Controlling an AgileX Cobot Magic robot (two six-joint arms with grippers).
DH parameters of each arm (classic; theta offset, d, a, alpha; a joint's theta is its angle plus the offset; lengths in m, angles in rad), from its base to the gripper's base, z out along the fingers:
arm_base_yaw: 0 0.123 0 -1.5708
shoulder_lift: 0.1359 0 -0.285 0
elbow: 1.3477 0 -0.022 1.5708
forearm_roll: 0 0.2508 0 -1.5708
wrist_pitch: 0 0 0.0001 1.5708
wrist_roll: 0 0.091 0 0
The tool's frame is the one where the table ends.
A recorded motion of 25 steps. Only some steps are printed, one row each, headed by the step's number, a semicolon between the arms.
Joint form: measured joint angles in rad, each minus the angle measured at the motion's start. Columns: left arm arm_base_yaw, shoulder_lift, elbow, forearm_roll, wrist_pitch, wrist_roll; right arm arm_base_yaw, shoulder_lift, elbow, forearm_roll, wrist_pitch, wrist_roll.
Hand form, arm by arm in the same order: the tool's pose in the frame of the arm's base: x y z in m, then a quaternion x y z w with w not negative. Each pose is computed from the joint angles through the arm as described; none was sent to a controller.
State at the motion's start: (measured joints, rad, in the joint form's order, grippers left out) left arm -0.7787 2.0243 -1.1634 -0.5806 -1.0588 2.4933; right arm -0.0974 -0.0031 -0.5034 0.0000 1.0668 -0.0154
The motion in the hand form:
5: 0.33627 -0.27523 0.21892 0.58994 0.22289 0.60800 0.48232; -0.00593 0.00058 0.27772 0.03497 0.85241 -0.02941 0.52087
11: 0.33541 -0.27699 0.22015 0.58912 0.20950 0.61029 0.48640; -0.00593 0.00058 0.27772 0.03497 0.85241 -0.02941 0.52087
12: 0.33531 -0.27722 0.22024 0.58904 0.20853 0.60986 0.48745; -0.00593 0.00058 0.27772 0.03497 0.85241 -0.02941 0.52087
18: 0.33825 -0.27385 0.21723 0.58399 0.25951 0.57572 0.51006; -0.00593 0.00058 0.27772 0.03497 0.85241 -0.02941 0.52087
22: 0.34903 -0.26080 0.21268 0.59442 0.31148 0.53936 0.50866; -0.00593 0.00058 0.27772 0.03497 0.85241 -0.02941 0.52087
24: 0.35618 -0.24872 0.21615 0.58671 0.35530 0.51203 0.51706; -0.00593 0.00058 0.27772 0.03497 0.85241 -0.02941 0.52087
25: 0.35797 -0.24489 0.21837 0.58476 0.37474 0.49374 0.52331; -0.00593 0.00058 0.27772 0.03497 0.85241 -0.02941 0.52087
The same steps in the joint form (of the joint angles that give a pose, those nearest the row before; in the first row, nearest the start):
5: 0.0000 0.0000 0.0000 0.0511 -0.0096 -0.0055; 0.0000 0.0000 0.0000 0.0000 0.0000 0.0000
11: 0.0000 0.0000 0.0000 0.0795 -0.0148 -0.0064; 0.0000 0.0000 0.0000 0.0000 0.0000 0.0000
12: 0.0000 0.0000 0.0000 0.0828 -0.0148 -0.0086; 0.0000 0.0000 0.0000 0.0000 0.0000 0.0000
18: 0.0057 0.0000 -0.0013 0.0447 0.0129 -0.1137; 0.0000 0.0000 0.0000 0.0000 0.0000 0.0000
22: 0.0445 -0.0088 -0.0013 0.0092 0.1008 -0.1871; 0.0000 0.0000 0.0000 0.0000 0.0000 0.0000
24: 0.0770 -0.0290 -0.0013 -0.0139 0.1565 -0.2607; 0.0000 0.0000 0.0000 0.0000 0.0000 0.0000
25: 0.0883 -0.0415 -0.0013 -0.0208 0.1927 -0.3009; 0.0000 0.0000 0.0000 0.0000 0.0000 0.0000

